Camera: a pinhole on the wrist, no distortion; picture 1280 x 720 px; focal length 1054.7 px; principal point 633.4 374.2 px. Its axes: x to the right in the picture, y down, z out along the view. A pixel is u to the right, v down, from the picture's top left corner.
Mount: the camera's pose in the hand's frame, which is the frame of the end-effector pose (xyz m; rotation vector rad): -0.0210 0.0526 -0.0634 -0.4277 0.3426 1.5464
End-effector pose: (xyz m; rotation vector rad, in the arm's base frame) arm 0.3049 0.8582 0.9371 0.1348 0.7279 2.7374
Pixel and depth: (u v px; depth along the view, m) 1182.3 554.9 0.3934
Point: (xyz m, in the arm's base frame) 0.3279 0.5662 1.3023
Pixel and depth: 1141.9 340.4 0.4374
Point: 0.2522 0.5866 1.3518
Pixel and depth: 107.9 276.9 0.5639
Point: 0.3813 1.0660 1.4652
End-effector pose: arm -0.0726 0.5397 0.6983 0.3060 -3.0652 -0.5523
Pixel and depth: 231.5 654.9 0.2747
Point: 0.0076 0.7188 0.5210
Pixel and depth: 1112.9 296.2 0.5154
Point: -0.1707 1.1006 0.6085
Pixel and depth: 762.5 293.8 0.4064
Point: -0.1280 0.9009 0.5430
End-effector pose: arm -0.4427 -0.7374 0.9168 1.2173 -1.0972 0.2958
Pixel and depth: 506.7 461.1 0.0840
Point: -0.5248 -0.7072 0.9398
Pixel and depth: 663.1 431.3 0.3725
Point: -0.7724 -0.8472 0.9942
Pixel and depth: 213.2 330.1 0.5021
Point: -0.7795 -1.0903 0.9338
